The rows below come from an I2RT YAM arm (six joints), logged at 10 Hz.
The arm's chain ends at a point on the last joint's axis. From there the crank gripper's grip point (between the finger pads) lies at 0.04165 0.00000 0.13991 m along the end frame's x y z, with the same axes.
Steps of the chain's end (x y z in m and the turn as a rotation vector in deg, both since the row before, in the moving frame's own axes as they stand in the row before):
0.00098, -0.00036, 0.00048, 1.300, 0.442, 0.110
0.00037, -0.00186, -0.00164, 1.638, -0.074, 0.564
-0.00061, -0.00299, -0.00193, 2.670, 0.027, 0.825
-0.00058, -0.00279, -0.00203, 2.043, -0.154, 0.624
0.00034, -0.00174, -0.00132, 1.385, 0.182, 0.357
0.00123, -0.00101, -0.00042, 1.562, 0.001, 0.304
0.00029, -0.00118, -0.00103, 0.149, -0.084, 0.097
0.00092, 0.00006, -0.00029, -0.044, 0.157, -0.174
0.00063, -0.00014, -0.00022, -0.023, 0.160, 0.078
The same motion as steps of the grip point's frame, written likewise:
0.00206, -0.00345, 0.00012, 1.300, 0.442, 0.110
0.00021, -0.00545, -0.00164, 1.638, -0.074, 0.564
-0.00050, -0.00891, -0.00209, 2.670, 0.027, 0.825
-0.00093, -0.00733, -0.00200, 2.043, -0.154, 0.624
0.00079, -0.00486, -0.00149, 1.385, 0.182, 0.357
0.00124, -0.00460, -0.00047, 1.562, 0.001, 0.304
0.00009, -0.00147, -0.00097, 0.149, -0.084, 0.097
0.00130, 0.00004, -0.00040, -0.044, 0.157, -0.174
0.00102, -0.00003, -0.00034, -0.023, 0.160, 0.078

